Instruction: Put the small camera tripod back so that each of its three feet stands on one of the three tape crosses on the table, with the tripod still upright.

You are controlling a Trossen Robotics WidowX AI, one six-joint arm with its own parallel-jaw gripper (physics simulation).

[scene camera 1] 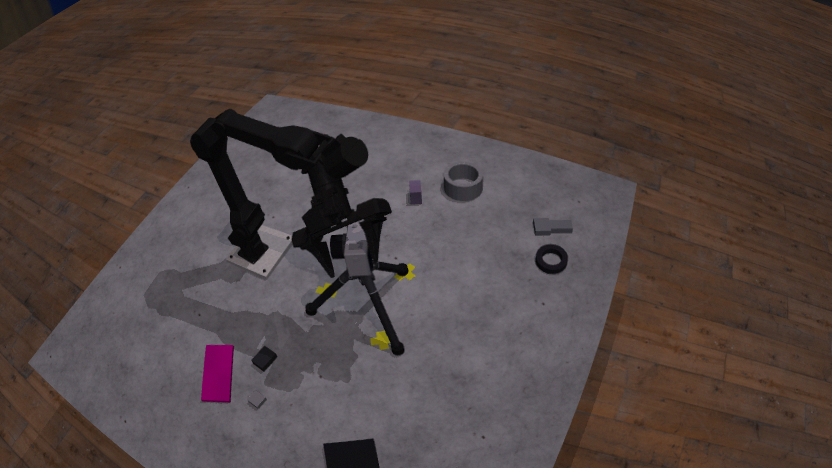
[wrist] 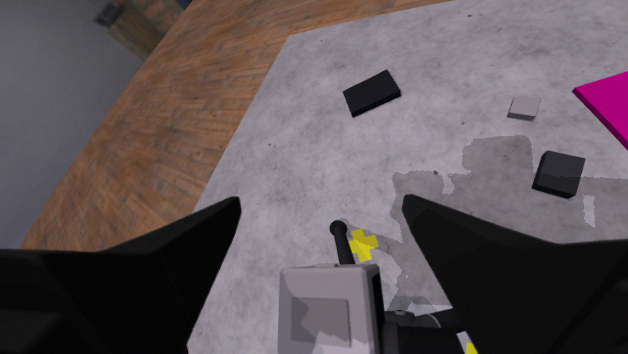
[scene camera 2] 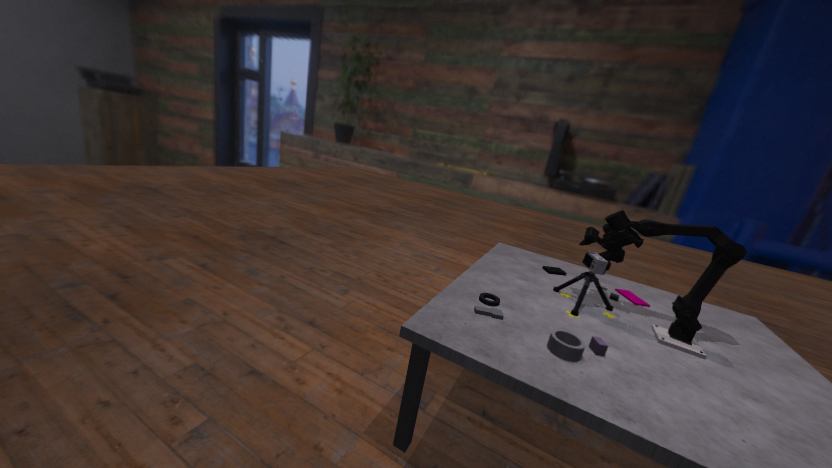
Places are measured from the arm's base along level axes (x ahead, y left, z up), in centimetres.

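Where they show: gripper, between the fingertips: [scene camera 1: 353, 269] [wrist: 322, 203] [scene camera 2: 587, 250]; arm's base, origin of its link: [scene camera 1: 253, 250] [scene camera 2: 679, 338].
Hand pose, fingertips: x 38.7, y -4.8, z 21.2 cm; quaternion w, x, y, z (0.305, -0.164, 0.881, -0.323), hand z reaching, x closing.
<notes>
Each offset is from my fingertips to the top centre of the thing. "*": to the spot under its first point. Level surfaces: height alone.
The tripod [scene camera 1: 384, 317] [scene camera 2: 581, 295] [wrist: 343, 245] stands upright, with a light grey camera [scene camera 1: 357, 261] [scene camera 2: 596, 263] [wrist: 325, 285] on top. In scene camera 1, its back right foot {* dx -3.2, dy +18.4, dz -20.1 cm} [scene camera 1: 402, 269] is over the inner part of a yellow cross {dx -3.5, dy +19.7, dz -22.5 cm} [scene camera 1: 411, 271]. Its left foot {* dx -14.1, dy -1.1, dz -20.7 cm} [scene camera 1: 311, 309] is off the left cross {* dx -11.0, dy +2.1, dz -15.0 cm} [scene camera 1: 325, 289], toward the front. Its front foot {* dx +7.1, dy +0.6, dz -21.0 cm} [scene camera 1: 397, 348] is just right of the front cross {dx +2.7, dy +1.5, dz -22.5 cm} [scene camera 1: 381, 339] [wrist: 363, 245]. My gripper [scene camera 1: 353, 270] [scene camera 2: 602, 249] [wrist: 322, 203] is open, its fingers on either side of the camera, with nothing gripped. Finger contact cannot be told.
On the table {dz -22.6 cm} [scene camera 1: 494, 349] are a magenta slab {dx -22.7, dy -27.5, dz -21.8 cm} [scene camera 1: 217, 373], a dark block {dx -15.6, dy -17.5, dz -21.1 cm} [scene camera 1: 264, 358], a small grey block {dx -10.5, dy -26.8, dz -21.3 cm} [scene camera 1: 256, 399], a black slab {dx +13.7, dy -26.2, dz -21.1 cm} [scene camera 1: 350, 454] [wrist: 372, 93], a purple block {dx -14.4, dy +41.4, dz -18.6 cm} [scene camera 1: 414, 192], a grey ring {dx -5.9, dy +50.8, dz -17.7 cm} [scene camera 1: 463, 190], a black ring {dx +24.5, dy +39.3, dz -21.0 cm} [scene camera 1: 542, 268] and a grey stepped bar {dx +20.6, dy +49.3, dz -21.1 cm} [scene camera 1: 552, 226].
</notes>
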